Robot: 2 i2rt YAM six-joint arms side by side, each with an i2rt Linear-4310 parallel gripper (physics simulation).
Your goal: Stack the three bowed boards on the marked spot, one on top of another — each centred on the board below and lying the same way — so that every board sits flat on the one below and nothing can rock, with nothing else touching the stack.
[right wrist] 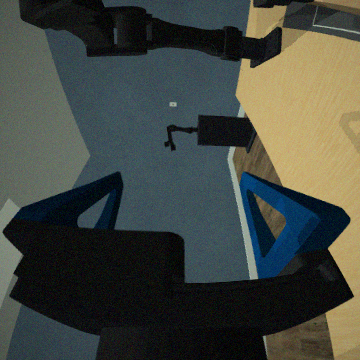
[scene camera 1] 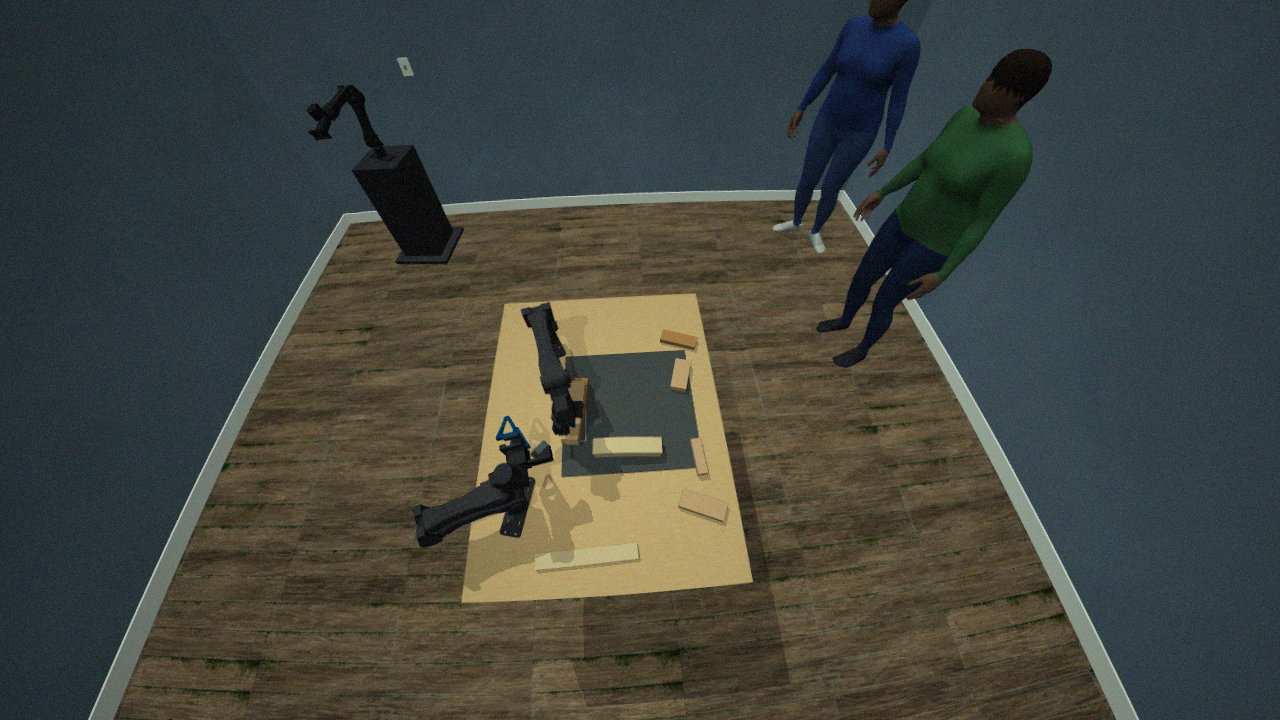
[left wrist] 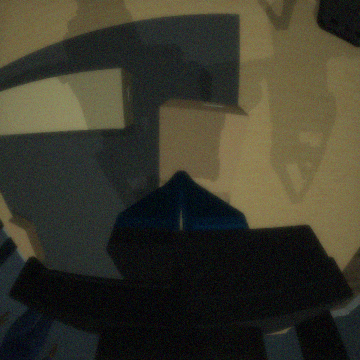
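Where they show: left gripper, fingertip midpoint: (scene camera 1: pixel 574 426) (left wrist: pixel 180 177); right gripper, fingertip midpoint: (right wrist: pixel 180 178) (scene camera 1: pixel 511 422); left arm's base at its link origin: (right wrist: pixel 264 50); right arm's base at its link origin: (scene camera 1: pixel 518 505).
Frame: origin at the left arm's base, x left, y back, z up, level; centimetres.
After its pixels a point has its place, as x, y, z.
Note:
A tan board (scene camera 1: pixel 580 395) @(-35.2, -0.1, 8.7) (left wrist: pixel 187 140) @(-47.8, 8.4, 9.1) lies at the dark mat's left edge, over part of the white-outlined spot (right wrist: pixel 332 28) @(-28.3, 4.1, 0.6); I cannot tell if it is flat. A pale board (scene camera 1: pixel 626 445) @(-59.1, -6.6, 5.7) (left wrist: pixel 102 102) @(-54.1, 1.8, 5.0) lies crosswise on the mat, apart from it. Another long pale board (scene camera 1: pixel 586 558) @(-84.9, 21.0, 1.6) lies near the table's front edge. My left gripper (left wrist: pixel 180 177) @(-45.4, 6.6, 9.0) is shut and empty over the tan board; its fingertips are hidden in the scene view, and contact is unclear. My right gripper (scene camera 1: pixel 514 435) @(-41.3, 24.2, 23.0) (right wrist: pixel 180 178) @(-41.3, 24.2, 23.0) is open and empty, raised above the table's left side.
Several small blocks line the right side: an orange-brown one (scene camera 1: pixel 678 339) @(-26.8, -48.1, 2.2) at the back, two (scene camera 1: pixel 680 375) @(-42.8, -39.1, 3.2) (scene camera 1: pixel 699 456) @(-74.0, -27.7, 2.9) at the mat's edge, and one (scene camera 1: pixel 703 505) @(-88.7, -19.9, 2.6) nearer the front. The dark mat (scene camera 1: pixel 635 389) @(-38.6, -21.1, 0.6) lies mid-table. Two people stand beyond the table.

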